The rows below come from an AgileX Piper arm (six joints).
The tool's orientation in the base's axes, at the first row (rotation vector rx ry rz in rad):
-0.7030 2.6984 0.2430
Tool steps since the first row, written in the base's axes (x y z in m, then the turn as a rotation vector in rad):
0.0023 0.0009 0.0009 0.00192 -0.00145 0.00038
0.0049 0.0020 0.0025 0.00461 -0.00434 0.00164
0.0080 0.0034 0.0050 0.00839 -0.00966 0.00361
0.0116 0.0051 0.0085 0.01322 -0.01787 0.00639
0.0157 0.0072 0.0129 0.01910 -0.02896 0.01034
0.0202 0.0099 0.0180 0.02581 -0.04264 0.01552
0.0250 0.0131 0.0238 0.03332 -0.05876 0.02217
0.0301 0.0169 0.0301 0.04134 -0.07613 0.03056
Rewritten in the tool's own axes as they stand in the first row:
-0.0026 -0.0003 0.0000 -0.00107 -0.00218 -0.00017
-0.0058 -0.0005 -0.0004 -0.00246 -0.00592 -0.00129
-0.0099 -0.0007 -0.0015 -0.00394 -0.01224 -0.00337
-0.0149 -0.0007 -0.0034 -0.00529 -0.02152 -0.00662
-0.0208 -0.0006 -0.0058 -0.00666 -0.03372 -0.01136
-0.0275 -0.0001 -0.0086 -0.00803 -0.04847 -0.01765
-0.0350 0.0007 -0.0118 -0.00951 -0.06561 -0.02569
-0.0431 0.0019 -0.0153 -0.01149 -0.08394 -0.03550

